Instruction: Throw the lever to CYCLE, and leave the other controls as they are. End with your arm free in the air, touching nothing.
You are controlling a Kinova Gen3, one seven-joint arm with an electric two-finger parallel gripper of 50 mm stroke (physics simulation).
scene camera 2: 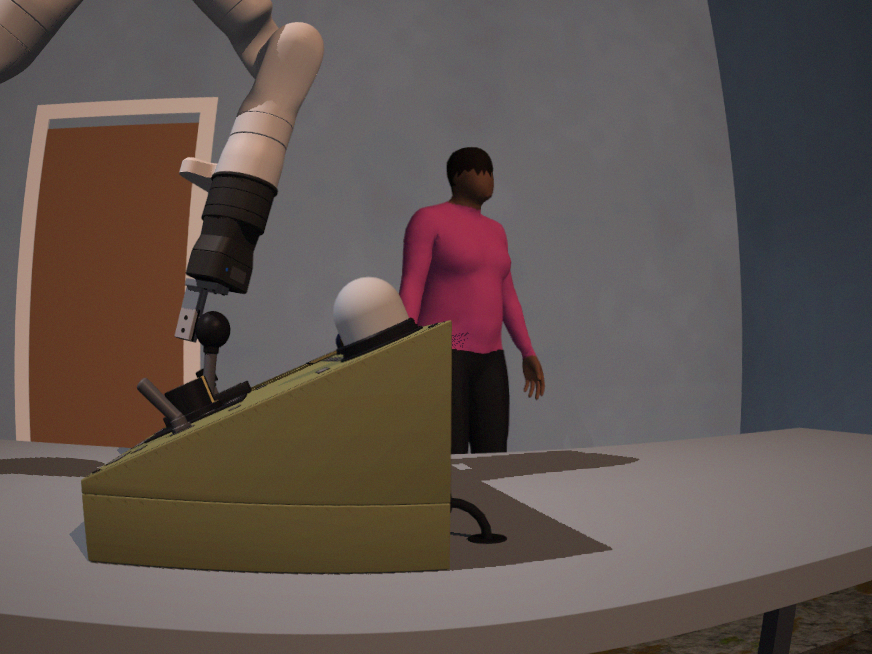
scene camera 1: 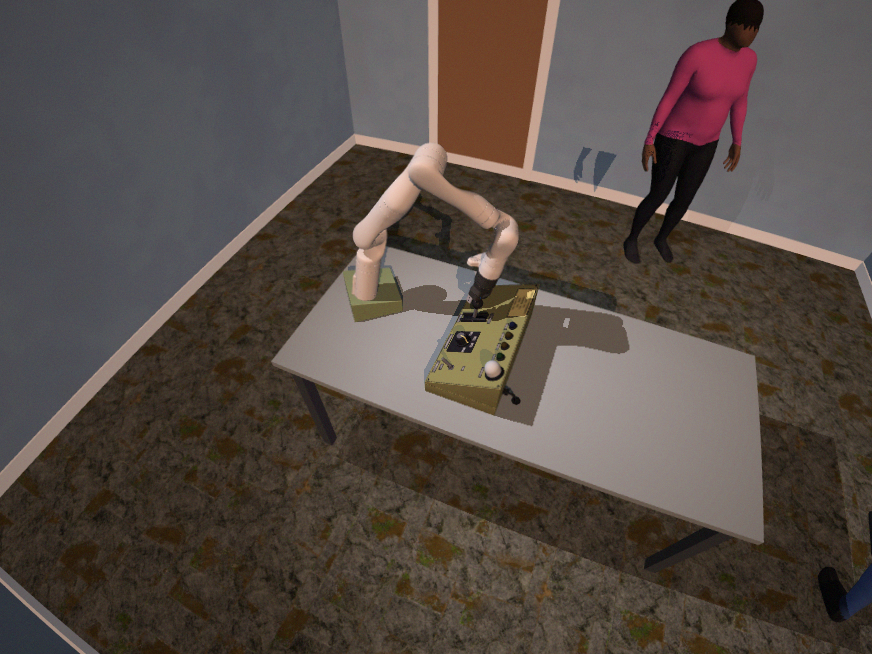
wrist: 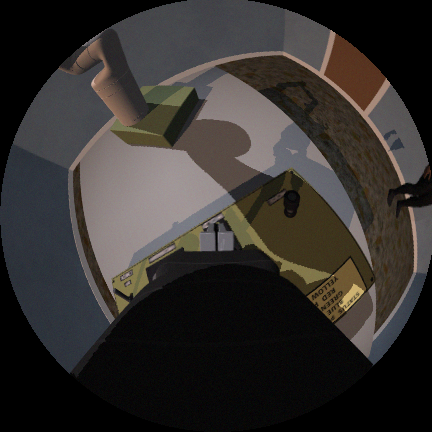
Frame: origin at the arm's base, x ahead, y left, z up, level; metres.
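Seen in the pictures: gripper, fingertip midpoint: (scene camera 2: 185, 339) (scene camera 1: 469, 301) (wrist: 215, 232); arm's base, origin of the base link: (scene camera 1: 365, 292) (wrist: 134, 113).
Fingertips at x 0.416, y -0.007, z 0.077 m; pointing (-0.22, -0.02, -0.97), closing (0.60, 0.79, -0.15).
Note:
Offsets run from my fingertips to a thing's top centre. "spot": to the spot under its first point.
The sloped olive control box {0.080 m ahead, 0.079 m right, 0.040 m up} (scene camera 1: 461, 395) (scene camera 2: 352, 457) (wrist: 310, 235) stands on the table. Its lever, a black ball {0.032 m ahead, 0.012 m right, 0.031 m up} (scene camera 2: 212, 328) on a grey shaft, stands nearly upright from the panel in scene camera 2; in the wrist view the ball does not show. My gripper (scene camera 1: 469, 299) (scene camera 2: 185, 332) (wrist: 215, 232) is shut and empty. Its fingertips are at ball height, just left of the ball in scene camera 2; whether they touch it I cannot tell. A label {spot: 0.028 m back, 0.000 m left, 0.099 m down} (wrist: 214, 220) beyond the fingertips is partly covered and unreadable. The word CYCLE cannot be read.
The box also bears a rotary knob {0.004 m ahead, 0.130 m right, 0.036 m down} (scene camera 1: 462, 339) (scene camera 2: 184, 397), a toggle switch {0.021 m back, 0.247 m right, 0.035 m down} (scene camera 1: 447, 363) (scene camera 2: 163, 404), a white dome {spot: 0.136 m ahead, 0.293 m right, 0.035 m up} (scene camera 1: 492, 368) (scene camera 2: 369, 309), a row of small round parts {spot: 0.157 m ahead, 0.173 m right, 0.008 m up} (scene camera 1: 504, 345) and a black knob {0.029 m ahead, 0.109 m left, 0.028 m down} (wrist: 291, 202). A person (scene camera 1: 711, 91) (scene camera 2: 461, 274) stands beyond the table.

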